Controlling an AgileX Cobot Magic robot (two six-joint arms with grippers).
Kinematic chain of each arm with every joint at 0, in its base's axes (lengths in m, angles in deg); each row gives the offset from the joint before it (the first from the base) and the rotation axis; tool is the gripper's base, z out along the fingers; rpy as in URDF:
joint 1: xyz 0 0 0.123 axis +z
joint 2: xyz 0 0 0 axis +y
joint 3: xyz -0.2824 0 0.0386 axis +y
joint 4: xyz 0.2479 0 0.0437 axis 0.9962 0 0.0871
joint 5: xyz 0 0 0 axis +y
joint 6: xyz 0.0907 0 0.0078 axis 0.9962 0 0.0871
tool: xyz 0 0 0 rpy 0 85 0
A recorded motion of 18 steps. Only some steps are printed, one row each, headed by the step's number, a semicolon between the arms.
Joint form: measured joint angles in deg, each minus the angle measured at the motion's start. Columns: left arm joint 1, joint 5, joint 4, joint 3, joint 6, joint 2; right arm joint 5, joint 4, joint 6, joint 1, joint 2, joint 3.
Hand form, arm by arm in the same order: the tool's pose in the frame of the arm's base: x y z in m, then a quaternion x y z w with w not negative. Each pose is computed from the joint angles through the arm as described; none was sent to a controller.
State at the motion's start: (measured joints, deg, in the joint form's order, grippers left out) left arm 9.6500 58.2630 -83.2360 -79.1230 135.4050 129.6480; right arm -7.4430 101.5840 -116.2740 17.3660 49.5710 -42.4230
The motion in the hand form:
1: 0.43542 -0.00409 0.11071 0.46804 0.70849 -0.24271 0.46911; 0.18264 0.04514 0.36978 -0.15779 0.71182 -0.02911 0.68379
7: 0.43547 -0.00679 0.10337 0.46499 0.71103 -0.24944 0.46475; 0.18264 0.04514 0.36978 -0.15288 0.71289 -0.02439 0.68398
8: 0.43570 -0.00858 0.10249 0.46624 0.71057 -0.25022 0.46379; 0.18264 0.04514 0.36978 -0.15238 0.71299 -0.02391 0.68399
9: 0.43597 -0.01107 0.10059 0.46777 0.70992 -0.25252 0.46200; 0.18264 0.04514 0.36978 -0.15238 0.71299 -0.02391 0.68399
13: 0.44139 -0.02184 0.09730 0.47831 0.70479 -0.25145 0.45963; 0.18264 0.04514 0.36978 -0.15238 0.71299 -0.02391 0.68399
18: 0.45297 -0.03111 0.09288 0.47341 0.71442 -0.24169 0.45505; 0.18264 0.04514 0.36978 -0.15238 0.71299 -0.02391 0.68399
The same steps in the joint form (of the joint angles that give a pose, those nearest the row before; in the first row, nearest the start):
1: 0.00 0.00 -0.43 0.00 0.01 0.19; 0.00 0.00 0.12 0.00 0.00 0.00
7: -0.35 0.00 -0.81 0.00 0.06 1.22; 0.00 0.00 0.91 0.00 0.00 0.00
8: -0.60 -0.08 -0.82 -0.06 0.08 1.36; 0.00 0.00 0.99 0.00 0.00 0.00
9: -0.93 -0.08 -0.82 -0.19 0.08 1.68; 0.00 0.00 0.99 0.00 0.00 0.00
13: -2.53 -0.79 -0.76 -1.80 0.05 2.82; 0.00 0.00 0.99 0.00 0.00 0.00
18: -4.19 -3.47 -0.86 -4.79 -2.21 4.59; 0.00 0.00 0.99 0.00 0.00 0.00

